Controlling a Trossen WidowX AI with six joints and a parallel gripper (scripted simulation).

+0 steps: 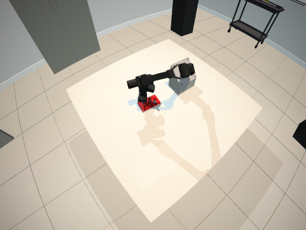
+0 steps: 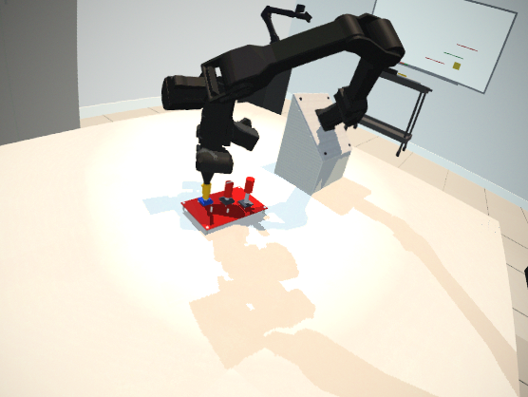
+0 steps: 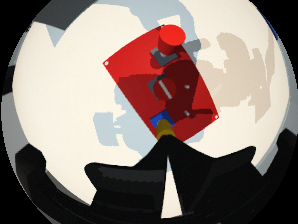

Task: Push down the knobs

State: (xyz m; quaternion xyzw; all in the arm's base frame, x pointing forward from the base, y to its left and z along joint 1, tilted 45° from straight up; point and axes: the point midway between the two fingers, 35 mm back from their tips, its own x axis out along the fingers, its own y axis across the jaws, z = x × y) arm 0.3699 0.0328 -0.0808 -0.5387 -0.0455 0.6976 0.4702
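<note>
The yellow knob lies 1 cm below my gripper tip. Round my gripper tip: red knob 4 cm behind, 3 cm to the left, 1 cm below.
</note>
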